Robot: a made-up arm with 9 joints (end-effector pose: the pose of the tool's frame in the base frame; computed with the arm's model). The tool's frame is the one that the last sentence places.
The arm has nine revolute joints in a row. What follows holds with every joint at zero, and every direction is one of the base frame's.
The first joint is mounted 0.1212 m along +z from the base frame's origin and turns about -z.
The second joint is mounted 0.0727 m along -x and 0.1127 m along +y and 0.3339 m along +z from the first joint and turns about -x.
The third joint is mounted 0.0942 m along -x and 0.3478 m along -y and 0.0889 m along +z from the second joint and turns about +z.
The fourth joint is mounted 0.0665 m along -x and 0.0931 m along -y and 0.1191 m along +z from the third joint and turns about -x.
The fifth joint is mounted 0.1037 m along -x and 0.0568 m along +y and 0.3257 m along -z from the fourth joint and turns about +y.
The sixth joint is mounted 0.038 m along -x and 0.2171 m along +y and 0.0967 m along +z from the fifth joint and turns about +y.
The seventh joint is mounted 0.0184 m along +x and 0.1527 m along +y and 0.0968 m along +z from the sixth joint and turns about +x.
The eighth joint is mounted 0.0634 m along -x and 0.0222 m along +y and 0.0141 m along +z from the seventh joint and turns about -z.
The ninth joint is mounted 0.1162 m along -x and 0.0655 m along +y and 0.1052 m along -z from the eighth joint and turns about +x.
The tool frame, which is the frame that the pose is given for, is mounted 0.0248 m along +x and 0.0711 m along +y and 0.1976 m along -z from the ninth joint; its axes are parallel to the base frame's.
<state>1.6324 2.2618 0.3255 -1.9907 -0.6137 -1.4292 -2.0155 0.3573 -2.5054</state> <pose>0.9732 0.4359 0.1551 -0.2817 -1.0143 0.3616</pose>
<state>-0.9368 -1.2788 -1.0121 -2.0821 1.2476 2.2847 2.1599 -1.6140 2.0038</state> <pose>0.5496 -0.5039 0.2254 0.2903 -0.7881 1.1963</pose>
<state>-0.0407 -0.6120 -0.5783 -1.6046 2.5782 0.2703 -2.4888 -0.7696 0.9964</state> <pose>0.2098 -0.3099 0.6938 -0.5249 -0.3907 2.5479</pose>
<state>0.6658 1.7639 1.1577 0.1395 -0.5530 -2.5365 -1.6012 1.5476 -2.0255</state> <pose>-0.2650 0.3028 0.7846 -0.3610 -0.1178 -2.1516</pose>
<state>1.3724 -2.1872 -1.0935 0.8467 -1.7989 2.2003 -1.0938 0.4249 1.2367</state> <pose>0.5167 0.6252 0.6673 1.9002 0.2882 -1.2328</pose>
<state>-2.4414 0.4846 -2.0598 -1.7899 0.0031 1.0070 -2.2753 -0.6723 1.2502</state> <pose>-0.1113 -0.3677 0.8273 0.2121 0.2020 1.9006</pose>
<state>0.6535 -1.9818 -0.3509 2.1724 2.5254 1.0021 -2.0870 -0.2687 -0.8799</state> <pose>-0.3052 0.4209 -0.6710 1.3618 0.0554 2.5275</pose>
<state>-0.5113 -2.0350 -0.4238 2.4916 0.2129 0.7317 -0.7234 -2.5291 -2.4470</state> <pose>-0.6335 0.1078 -0.4029 0.7045 -1.0625 2.6471</pose>
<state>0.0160 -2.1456 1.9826 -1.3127 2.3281 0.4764 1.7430 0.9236 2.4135</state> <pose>-0.6900 0.1578 -0.2137 1.5926 0.5658 -0.4999</pose>
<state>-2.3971 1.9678 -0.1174 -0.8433 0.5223 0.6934 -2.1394 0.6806 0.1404</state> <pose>-0.0481 -0.4165 0.6178 1.4914 2.3374 -0.5347</pose>
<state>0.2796 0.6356 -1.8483 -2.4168 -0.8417 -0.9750 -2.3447 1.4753 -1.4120</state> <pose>0.1549 0.5171 1.0380 -1.8377 -1.7521 0.7620</pose>
